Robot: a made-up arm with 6 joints.
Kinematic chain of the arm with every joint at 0, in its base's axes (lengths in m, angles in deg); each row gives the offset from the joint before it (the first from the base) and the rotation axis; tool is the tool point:
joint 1: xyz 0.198 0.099 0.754 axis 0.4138 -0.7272 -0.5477
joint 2: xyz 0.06 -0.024 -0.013 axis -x
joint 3: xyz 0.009 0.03 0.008 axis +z
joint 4: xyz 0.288 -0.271 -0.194 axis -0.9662 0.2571 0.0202
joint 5: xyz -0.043 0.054 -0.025 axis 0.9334 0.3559 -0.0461
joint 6: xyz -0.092 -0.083 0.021 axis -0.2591 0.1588 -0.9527
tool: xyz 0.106 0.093 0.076
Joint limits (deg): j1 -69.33..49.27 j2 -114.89..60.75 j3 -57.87..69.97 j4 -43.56..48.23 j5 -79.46..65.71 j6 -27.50..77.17
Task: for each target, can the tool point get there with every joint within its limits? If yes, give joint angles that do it. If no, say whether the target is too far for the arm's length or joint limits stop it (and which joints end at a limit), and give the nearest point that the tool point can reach.
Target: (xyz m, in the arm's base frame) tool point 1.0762 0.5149 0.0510
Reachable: no: too far | nearest point 0.6475 0.2983 0.3910 | short by 0.588 m
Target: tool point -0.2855 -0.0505 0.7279
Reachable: no: joint limits stop it (at a limit: joint 1, joint 3, joint 4, joint 5, joint 6) | nearest point -0.2595 -0.0218 0.6354 | short by 0.100 m
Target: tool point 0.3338 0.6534 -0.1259
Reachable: no: too far | nearest point 0.2807 0.4092 0.2422 | short by 0.445 m
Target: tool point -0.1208 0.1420 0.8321
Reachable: no: joint limits stop it (at a limit: joint 1, joint 2, joint 3, joint 4, joint 6) | nearest point -0.1430 0.0615 0.6574 | short by 0.194 m
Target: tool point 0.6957 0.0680 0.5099
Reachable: yes | joints 9.61 -46.69 18.29 -35.35 9.83 61.72
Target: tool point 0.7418 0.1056 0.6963
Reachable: yes | joints 10.99 -19.12 49.09 13.54 3.69 67.41
